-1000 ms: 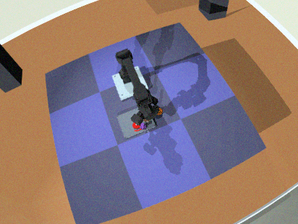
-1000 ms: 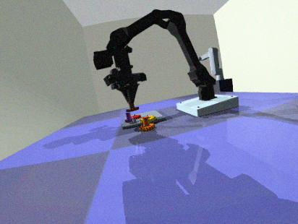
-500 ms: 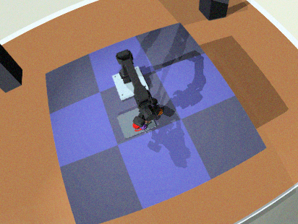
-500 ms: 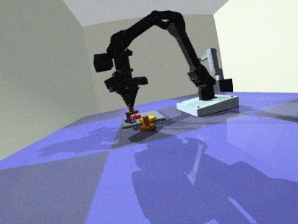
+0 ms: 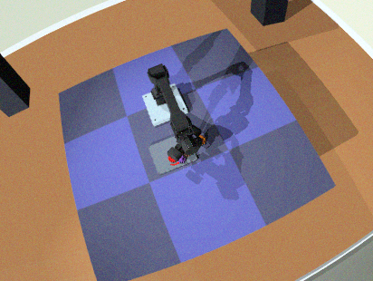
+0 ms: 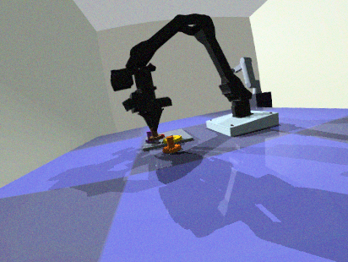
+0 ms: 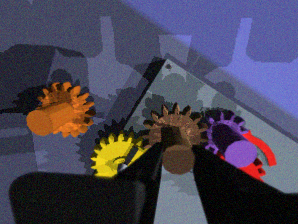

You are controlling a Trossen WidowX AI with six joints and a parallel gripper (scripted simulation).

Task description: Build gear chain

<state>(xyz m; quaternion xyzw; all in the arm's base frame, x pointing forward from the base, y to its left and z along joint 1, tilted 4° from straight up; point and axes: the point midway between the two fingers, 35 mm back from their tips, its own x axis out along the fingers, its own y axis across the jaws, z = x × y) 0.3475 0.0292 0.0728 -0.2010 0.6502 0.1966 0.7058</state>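
Right now my gripper tip is 2 cm short of the purple gear, 4 cm to the left of it and 3 cm above it. Round my gripper tip: red gear 7 cm to the right, 4 cm below; yellow gear 6 cm behind, 2 cm to the left, 3 cm below; brown gear 1 cm below.
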